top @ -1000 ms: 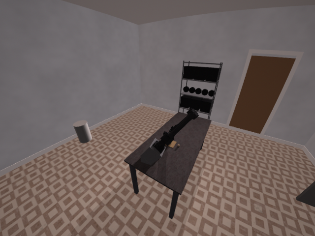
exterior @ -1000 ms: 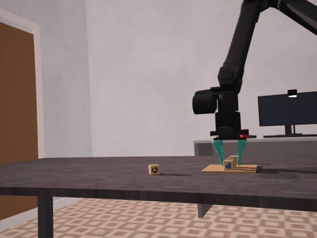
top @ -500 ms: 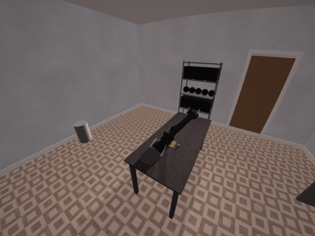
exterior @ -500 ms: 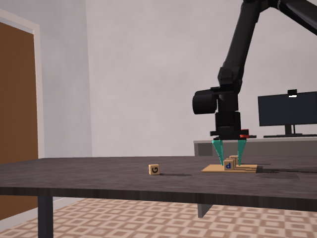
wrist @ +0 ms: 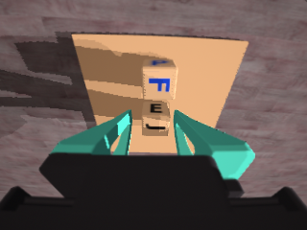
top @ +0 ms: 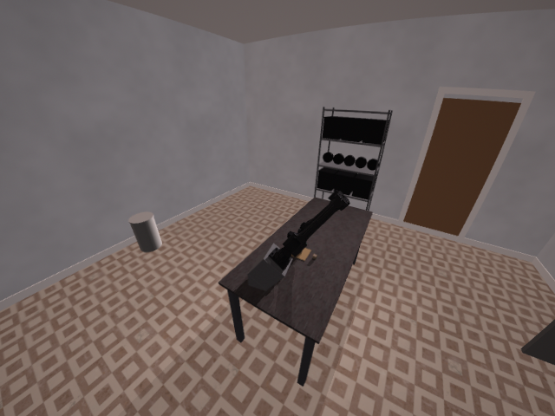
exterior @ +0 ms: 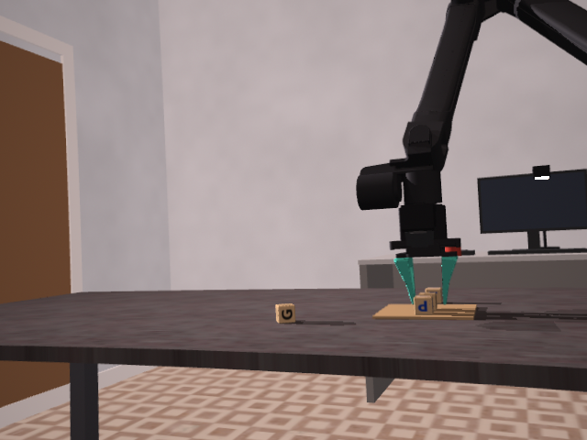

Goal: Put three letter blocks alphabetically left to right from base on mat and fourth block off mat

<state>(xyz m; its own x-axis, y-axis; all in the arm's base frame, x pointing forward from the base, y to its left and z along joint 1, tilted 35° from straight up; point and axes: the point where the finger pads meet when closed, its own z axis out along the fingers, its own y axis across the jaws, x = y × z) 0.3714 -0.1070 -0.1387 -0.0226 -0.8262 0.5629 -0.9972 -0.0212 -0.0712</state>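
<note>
Right now the mat is 20 mm below my hand. Also, from my hand: block 120 mm to the right, 10 mm below.
</note>
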